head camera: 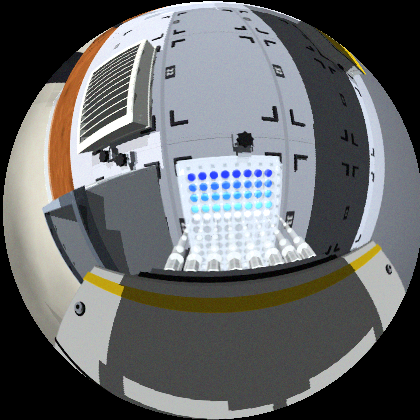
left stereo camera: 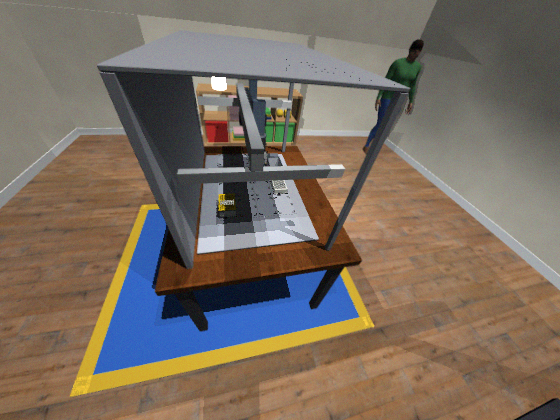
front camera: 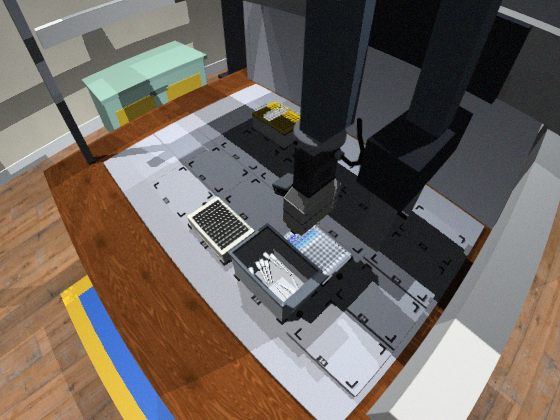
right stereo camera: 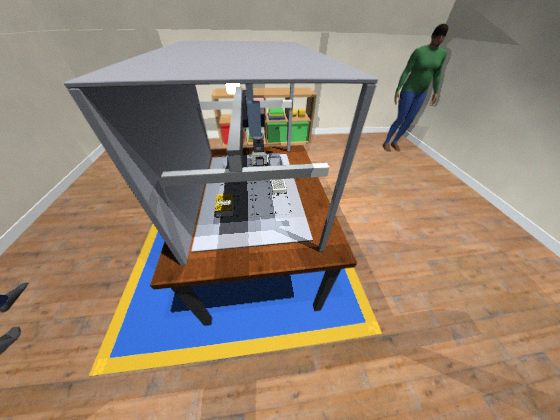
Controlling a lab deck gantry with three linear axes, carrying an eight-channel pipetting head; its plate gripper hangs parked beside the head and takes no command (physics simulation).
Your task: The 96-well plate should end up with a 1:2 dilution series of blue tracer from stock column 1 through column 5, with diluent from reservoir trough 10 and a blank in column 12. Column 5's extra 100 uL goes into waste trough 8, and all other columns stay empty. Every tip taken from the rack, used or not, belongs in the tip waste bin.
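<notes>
The 96-well plate (front camera: 327, 255) (head camera: 181, 172) lies under the pipetting head (front camera: 310, 205) (head camera: 225, 330). Four columns at one end run from deep blue to light cyan in the head view; the fifth looks whitish. Clear tips (head camera: 235, 245) on the nozzles point down over the plate; their ends blur against the wells, so their depth is unclear. The tip waste bin (front camera: 257, 290) (head camera: 64, 201) holds several white tips. The reservoir (front camera: 239, 243) (head camera: 112, 134) stands beside it; trough contents are not readable. The yellow tip rack (front camera: 260, 116) (left stereo camera: 221, 200) (right stereo camera: 218, 205) holds some white tips. The parked plate gripper's fingers cannot be made out.
The gantry's vertical column (front camera: 332, 65) stands over the deck, with a second dark column (front camera: 445, 65) behind it. The wooden table edge (front camera: 130, 300) borders the deck. A person in green (left stereo camera: 405, 75) (right stereo camera: 427, 70) stands beyond the table.
</notes>
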